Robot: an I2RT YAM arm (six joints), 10 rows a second.
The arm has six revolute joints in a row. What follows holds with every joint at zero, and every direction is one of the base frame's. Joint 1 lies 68 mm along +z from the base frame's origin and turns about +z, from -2.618 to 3.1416 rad. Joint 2 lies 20 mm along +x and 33.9 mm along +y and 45.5 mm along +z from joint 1 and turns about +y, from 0 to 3.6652 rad. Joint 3 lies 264 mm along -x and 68.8 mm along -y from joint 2 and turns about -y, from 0 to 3.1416 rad. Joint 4 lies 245 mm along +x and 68.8 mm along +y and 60 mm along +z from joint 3 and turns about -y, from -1.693 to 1.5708 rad. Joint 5 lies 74 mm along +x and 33.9 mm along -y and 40.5 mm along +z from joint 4 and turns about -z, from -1.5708 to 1.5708 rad. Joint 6 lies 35.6 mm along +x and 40.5 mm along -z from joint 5 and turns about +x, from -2.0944 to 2.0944 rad. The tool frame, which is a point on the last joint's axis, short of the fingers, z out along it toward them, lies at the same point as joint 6; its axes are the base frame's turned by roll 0, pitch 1.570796 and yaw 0 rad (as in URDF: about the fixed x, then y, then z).
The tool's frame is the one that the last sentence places.
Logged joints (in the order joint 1, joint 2, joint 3, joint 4, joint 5, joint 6), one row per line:
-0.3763, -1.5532, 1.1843, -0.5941, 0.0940, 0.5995
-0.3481, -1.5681, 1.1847, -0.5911, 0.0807, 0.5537
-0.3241, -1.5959, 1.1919, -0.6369, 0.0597, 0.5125
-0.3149, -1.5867, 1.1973, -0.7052, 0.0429, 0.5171
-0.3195, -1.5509, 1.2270, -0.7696, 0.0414, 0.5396
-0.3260, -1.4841, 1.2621, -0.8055, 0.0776, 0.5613
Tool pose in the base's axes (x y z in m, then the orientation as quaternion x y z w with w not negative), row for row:
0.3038, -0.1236, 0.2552, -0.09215, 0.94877, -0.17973, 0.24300
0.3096, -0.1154, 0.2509, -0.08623, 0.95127, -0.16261, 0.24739
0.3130, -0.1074, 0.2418, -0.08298, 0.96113, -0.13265, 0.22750
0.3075, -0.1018, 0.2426, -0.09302, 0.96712, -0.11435, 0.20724
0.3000, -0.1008, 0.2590, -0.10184, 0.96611, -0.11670, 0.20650
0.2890, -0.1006, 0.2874, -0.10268, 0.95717, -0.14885, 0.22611
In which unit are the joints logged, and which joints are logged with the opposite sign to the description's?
The joints are logged in radians. Opposite sign: joint 2, joint 6.
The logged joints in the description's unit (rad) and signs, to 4 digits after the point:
-0.3763, 1.5532, 1.1843, -0.5941, 0.0940, -0.5995
-0.3481, 1.5681, 1.1847, -0.5911, 0.0807, -0.5537
-0.3241, 1.5959, 1.1919, -0.6369, 0.0597, -0.5125
-0.3149, 1.5867, 1.1973, -0.7052, 0.0429, -0.5171
-0.3195, 1.5509, 1.2270, -0.7696, 0.0414, -0.5396
-0.3260, 1.4841, 1.2621, -0.8055, 0.0776, -0.5613

